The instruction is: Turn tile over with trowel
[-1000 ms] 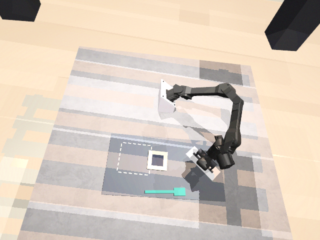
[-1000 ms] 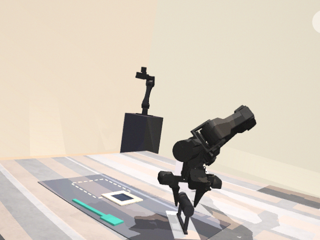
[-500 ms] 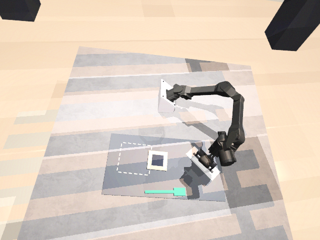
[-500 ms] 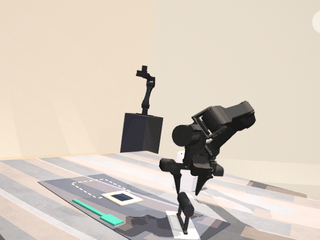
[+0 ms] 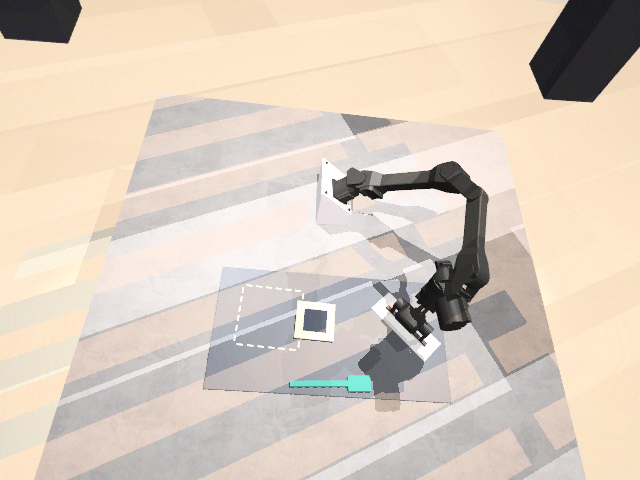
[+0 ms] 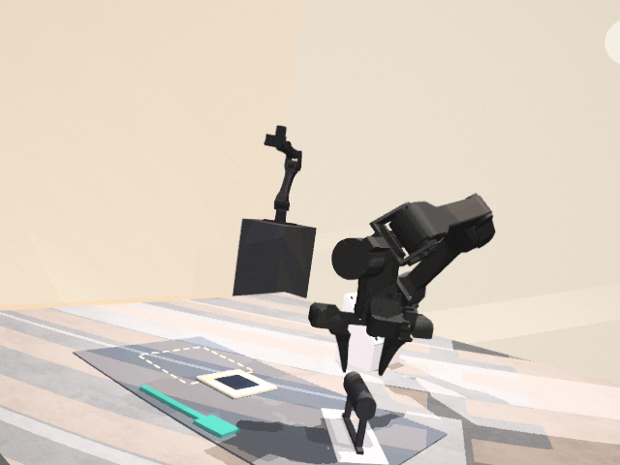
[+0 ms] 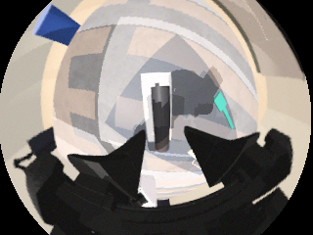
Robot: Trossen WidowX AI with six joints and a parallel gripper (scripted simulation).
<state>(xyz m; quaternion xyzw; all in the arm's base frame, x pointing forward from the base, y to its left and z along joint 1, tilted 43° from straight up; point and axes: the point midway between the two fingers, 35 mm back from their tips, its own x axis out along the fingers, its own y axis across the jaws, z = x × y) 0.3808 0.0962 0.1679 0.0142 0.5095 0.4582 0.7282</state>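
Right now the grey mat is 210 mm to the right of my gripper tip, 130 mm below it and 20 mm ahead of it. From my gripper tip the other things lie so: teal flat tool: 200 mm to the right, 160 mm ahead, 100 mm below; then tile: 260 mm to the right, 100 mm below, 10 mm behind.
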